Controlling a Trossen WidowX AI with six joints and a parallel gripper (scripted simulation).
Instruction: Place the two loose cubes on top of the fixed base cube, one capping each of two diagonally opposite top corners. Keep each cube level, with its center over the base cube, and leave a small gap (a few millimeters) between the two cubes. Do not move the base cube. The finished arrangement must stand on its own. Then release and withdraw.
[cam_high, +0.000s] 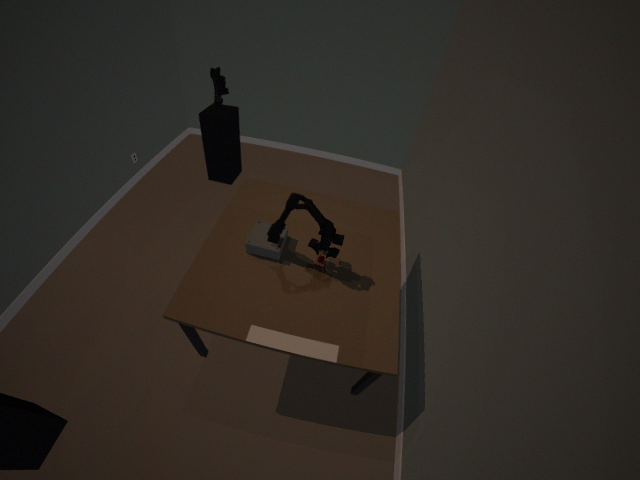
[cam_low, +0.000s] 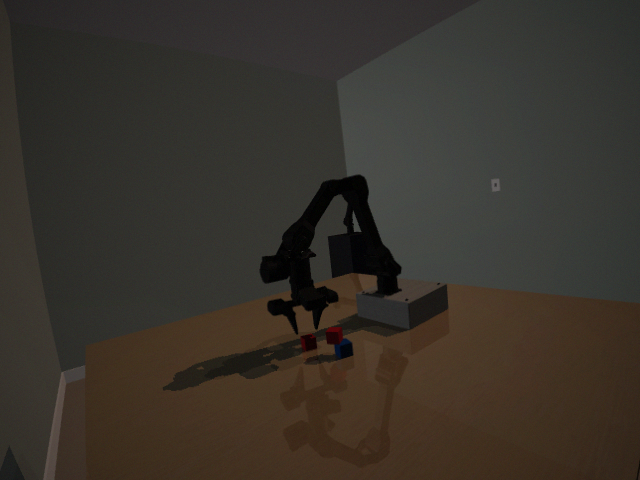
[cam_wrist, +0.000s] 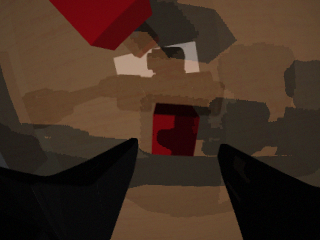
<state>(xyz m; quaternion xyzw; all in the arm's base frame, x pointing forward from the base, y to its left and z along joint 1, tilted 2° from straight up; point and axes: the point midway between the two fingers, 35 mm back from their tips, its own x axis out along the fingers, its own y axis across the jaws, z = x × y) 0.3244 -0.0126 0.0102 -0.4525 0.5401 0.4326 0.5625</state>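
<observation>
Now: gripper tip 40 mm past the blue cube, 110 mm to the right of it and 30 mm above it.
</observation>
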